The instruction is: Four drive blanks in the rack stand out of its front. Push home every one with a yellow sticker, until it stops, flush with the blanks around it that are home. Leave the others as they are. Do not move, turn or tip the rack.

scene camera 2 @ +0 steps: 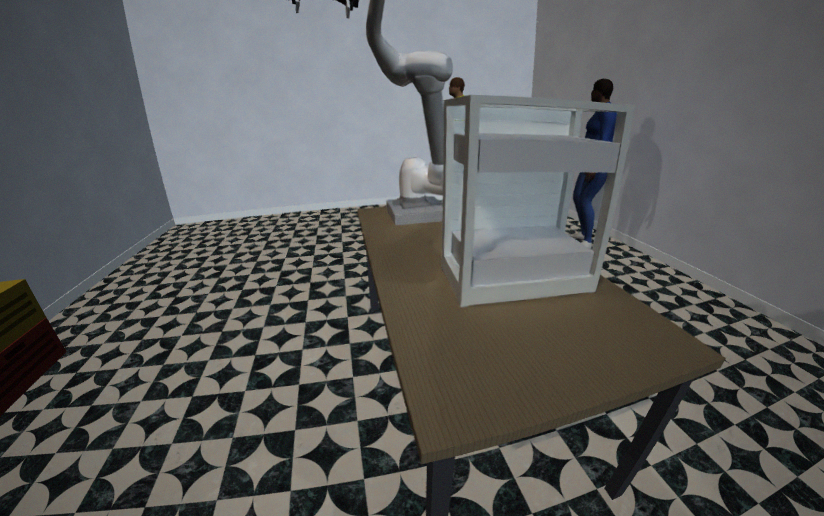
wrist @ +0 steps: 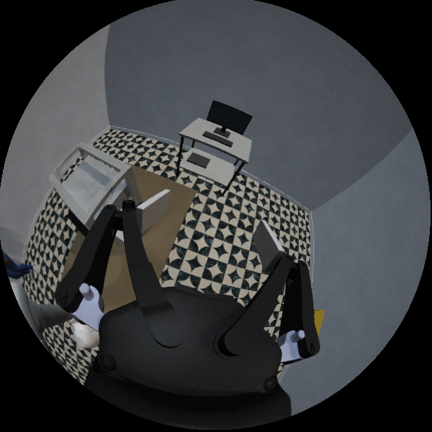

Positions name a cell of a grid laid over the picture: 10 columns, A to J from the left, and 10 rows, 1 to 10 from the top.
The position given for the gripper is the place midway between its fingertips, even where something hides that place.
In view: the gripper (wrist: E5) and a rack (scene camera 2: G4).
The rack is seen too in the wrist view (wrist: C5).
